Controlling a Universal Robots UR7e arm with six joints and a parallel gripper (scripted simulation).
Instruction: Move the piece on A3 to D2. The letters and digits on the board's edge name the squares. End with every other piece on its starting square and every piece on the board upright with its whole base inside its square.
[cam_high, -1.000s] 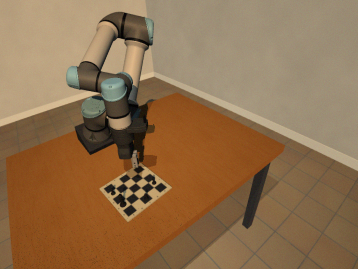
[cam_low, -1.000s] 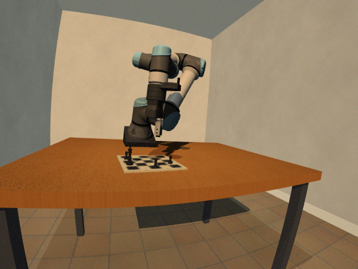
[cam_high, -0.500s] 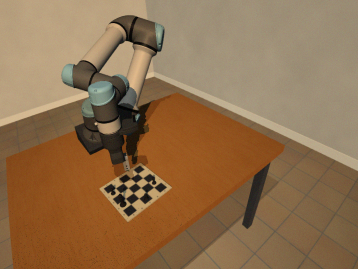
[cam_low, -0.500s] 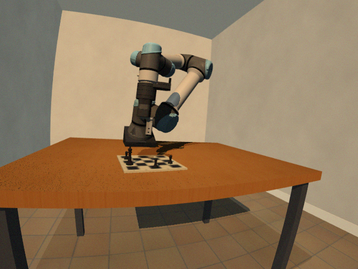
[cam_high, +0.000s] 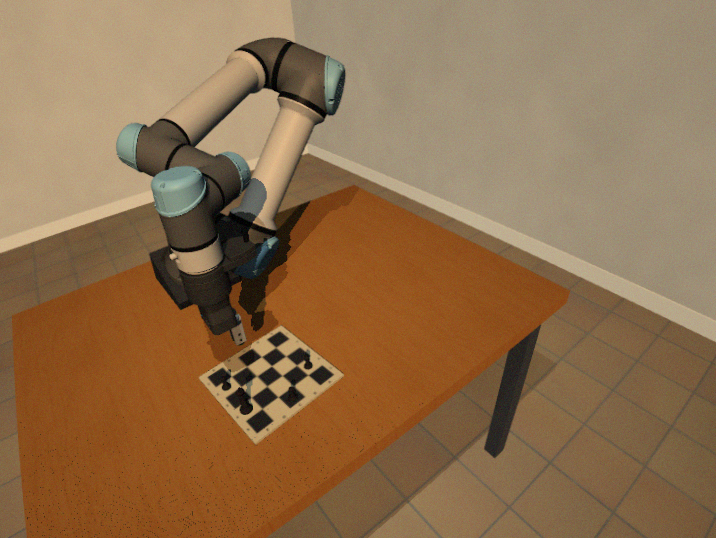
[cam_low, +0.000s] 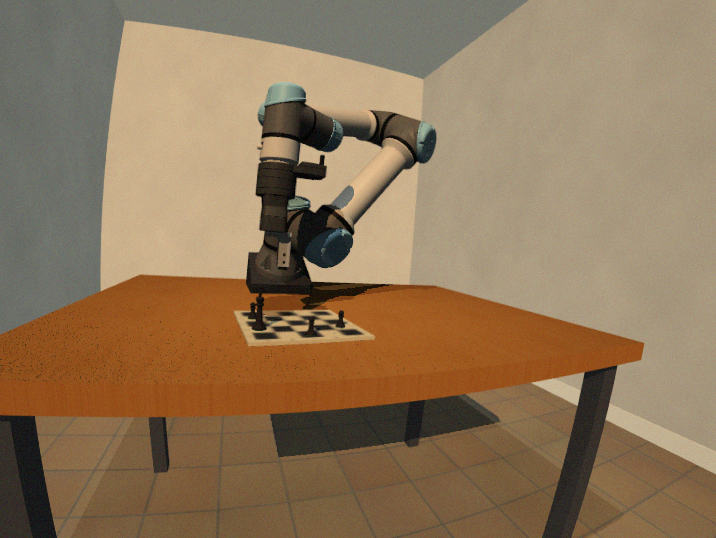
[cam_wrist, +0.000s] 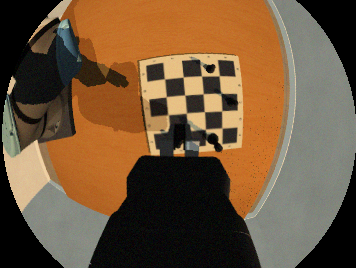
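Right now my hand is 30 mm short of the chessboard, 30 mm to the right of it and 120 mm above it. Round my hand: tall chess piece: 70 mm ahead, 50 mm to the right, 90 mm below.
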